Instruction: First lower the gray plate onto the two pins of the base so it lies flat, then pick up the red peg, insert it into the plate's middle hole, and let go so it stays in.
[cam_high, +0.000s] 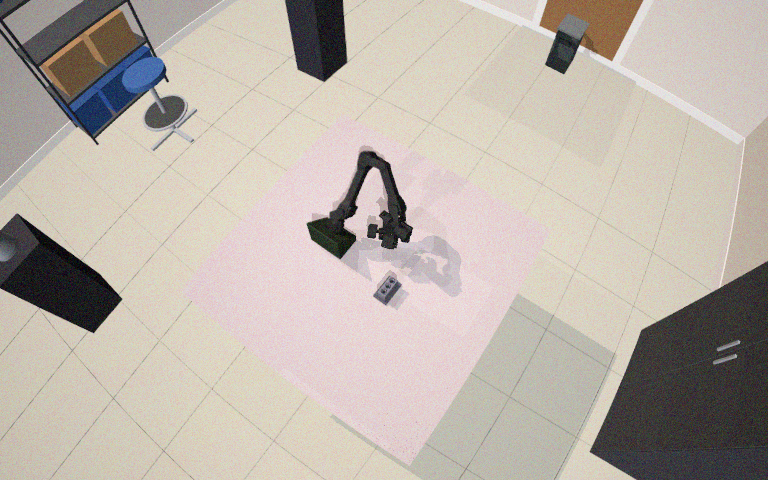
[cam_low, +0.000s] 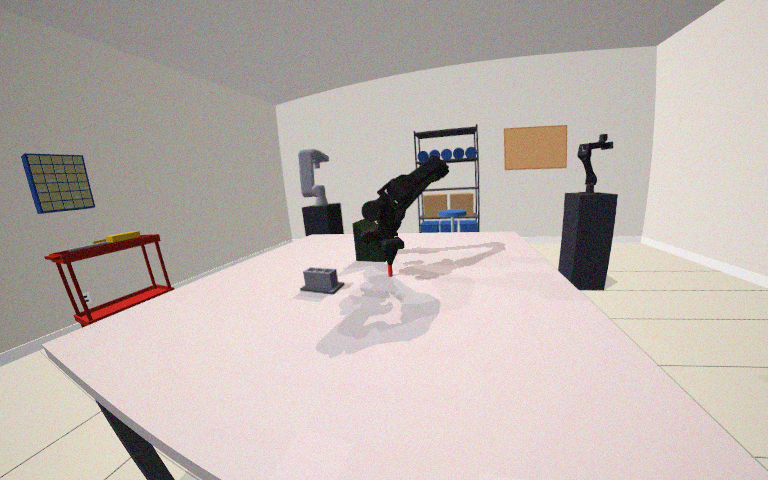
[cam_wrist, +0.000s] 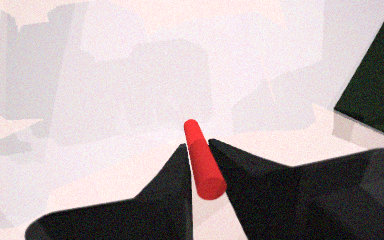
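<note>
Right now my gripper tip is 120 mm short of the gray plate, 180 mm to the left of it and 10 mm below it. Also, from my gripper tip: red peg (right at my gripper tip).
</note>
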